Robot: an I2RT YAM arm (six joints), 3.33 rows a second.
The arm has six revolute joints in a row. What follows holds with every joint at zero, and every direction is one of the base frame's. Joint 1 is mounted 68 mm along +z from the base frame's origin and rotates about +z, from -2.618 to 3.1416 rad. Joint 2 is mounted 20 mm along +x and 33.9 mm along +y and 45.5 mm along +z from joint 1 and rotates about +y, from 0 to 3.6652 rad. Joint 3 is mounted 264 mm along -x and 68.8 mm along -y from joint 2 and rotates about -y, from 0 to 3.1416 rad. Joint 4 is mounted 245 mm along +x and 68.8 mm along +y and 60 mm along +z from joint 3 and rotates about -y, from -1.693 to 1.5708 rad. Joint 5 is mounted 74 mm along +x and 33.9 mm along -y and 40.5 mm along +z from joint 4 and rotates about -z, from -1.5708 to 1.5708 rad. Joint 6 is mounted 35.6 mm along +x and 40.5 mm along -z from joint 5 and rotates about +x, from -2.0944 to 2.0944 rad. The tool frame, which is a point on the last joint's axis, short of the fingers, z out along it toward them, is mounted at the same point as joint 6; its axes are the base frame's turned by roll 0, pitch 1.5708 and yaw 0 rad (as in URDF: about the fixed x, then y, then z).
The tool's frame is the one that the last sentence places.
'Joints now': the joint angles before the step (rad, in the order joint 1, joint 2, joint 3, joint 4, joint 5, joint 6). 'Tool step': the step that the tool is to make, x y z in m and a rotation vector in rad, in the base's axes. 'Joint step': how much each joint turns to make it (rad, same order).
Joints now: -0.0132 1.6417 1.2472 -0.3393 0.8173 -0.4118
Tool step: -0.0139 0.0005 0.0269 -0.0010 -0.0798 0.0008
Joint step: 0.0009 -0.0806 0.0001 -0.0010 0.0001 0.0001
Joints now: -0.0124 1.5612 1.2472 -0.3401 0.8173 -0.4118
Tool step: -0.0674 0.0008 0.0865 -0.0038 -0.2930 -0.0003
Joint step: -0.0001 -0.2926 0.0000 0.0005 0.0002 -0.0001
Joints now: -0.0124 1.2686 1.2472 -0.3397 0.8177 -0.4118
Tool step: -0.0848 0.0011 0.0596 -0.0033 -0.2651 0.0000
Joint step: 0.0003 -0.2781 0.0002 -0.0132 0.0003 0.0000
